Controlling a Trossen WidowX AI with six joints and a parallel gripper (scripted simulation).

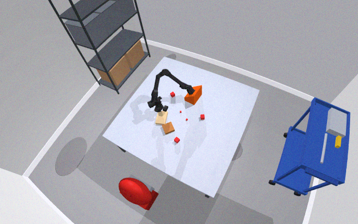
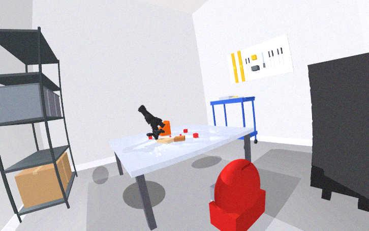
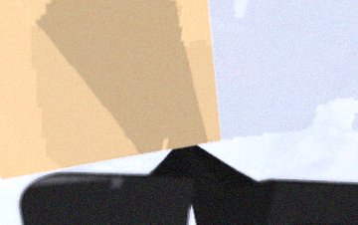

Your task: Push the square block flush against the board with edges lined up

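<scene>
Now: gripper tip 7 cm to the right of the tan board, 6 cm short of it and 1 cm below it. The rest, counted from my gripper tip: square block: 20 cm to the left, 12 cm ahead, 1 cm above.
</scene>
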